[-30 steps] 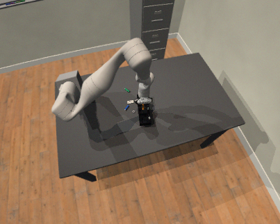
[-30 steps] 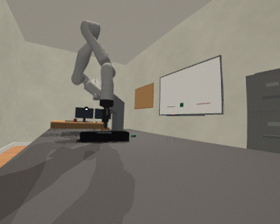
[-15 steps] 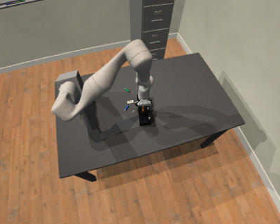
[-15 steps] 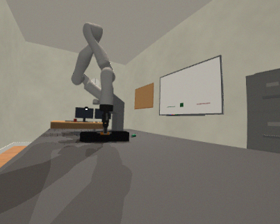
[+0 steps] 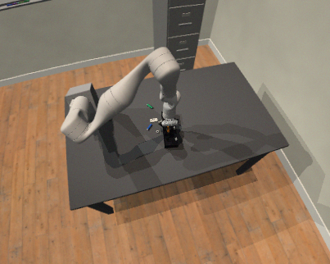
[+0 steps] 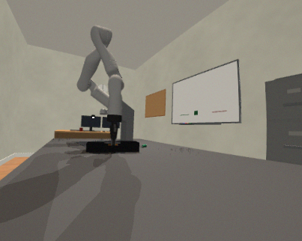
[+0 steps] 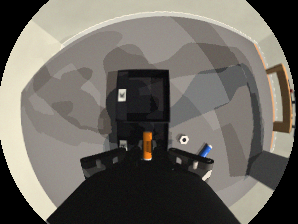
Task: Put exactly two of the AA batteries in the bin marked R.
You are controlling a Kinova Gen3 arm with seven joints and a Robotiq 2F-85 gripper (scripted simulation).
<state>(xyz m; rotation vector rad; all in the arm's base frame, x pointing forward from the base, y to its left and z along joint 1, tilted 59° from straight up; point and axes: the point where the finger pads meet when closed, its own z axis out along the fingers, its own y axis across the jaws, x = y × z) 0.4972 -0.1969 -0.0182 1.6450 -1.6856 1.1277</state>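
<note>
My gripper is now 20 mm above the orange AA battery. The rest, counted from my hand: black bin (10 mm ahead, 20 mm below); grey ring (70 mm behind, 40 mm below); white block (80 mm behind, 100 mm to the left, 30 mm below).
</note>
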